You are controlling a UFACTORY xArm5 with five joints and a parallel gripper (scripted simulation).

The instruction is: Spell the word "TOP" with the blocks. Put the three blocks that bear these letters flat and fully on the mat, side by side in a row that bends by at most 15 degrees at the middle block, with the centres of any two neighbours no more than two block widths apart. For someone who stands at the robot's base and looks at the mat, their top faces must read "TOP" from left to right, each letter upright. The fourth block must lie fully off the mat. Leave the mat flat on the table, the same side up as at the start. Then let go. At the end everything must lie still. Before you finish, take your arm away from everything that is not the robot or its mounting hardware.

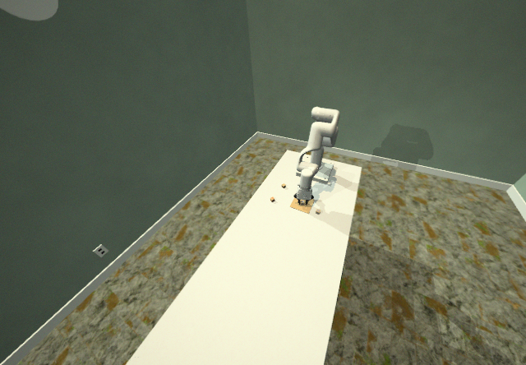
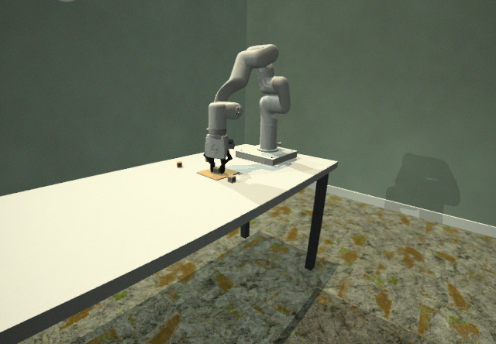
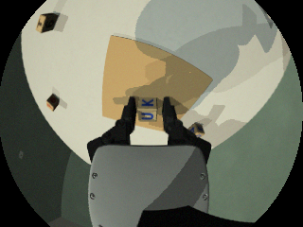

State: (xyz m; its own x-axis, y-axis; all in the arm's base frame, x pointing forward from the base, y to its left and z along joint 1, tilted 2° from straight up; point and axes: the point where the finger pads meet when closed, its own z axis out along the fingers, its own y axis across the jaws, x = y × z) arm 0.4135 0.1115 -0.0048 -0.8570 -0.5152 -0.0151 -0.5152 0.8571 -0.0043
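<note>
Right now my hand is 2 cm above the tan mat, 1 cm to the left of it and 1 cm past it.
</note>
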